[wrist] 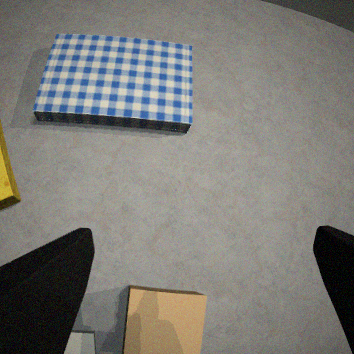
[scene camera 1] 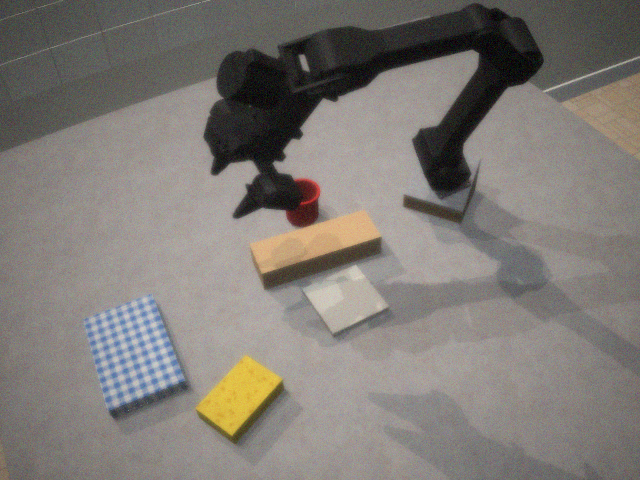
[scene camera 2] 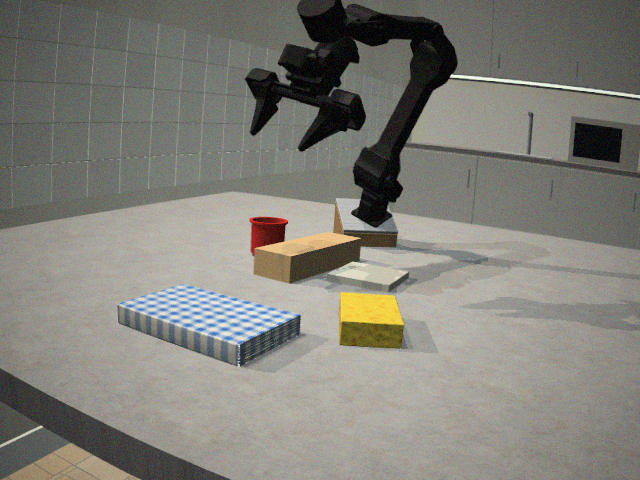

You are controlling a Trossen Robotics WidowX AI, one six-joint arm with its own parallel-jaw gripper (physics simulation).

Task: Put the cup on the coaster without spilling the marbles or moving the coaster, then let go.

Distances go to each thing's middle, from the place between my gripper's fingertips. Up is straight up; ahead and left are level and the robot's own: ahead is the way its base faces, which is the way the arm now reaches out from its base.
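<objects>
Starting from the long wooden block (scene camera 1: 307, 251), I see that my gripper is 19 cm above it, 14 cm past it and 3 cm to the left of it. The red cup (scene camera 1: 307, 212) is 14 cm to the right of my hand, 14 cm behind it and 18 cm below it. As for the pale square coaster (scene camera 1: 345, 300), it lies 20 cm below my hand, 7 cm to the left of it and 15 cm behind it.
</objects>
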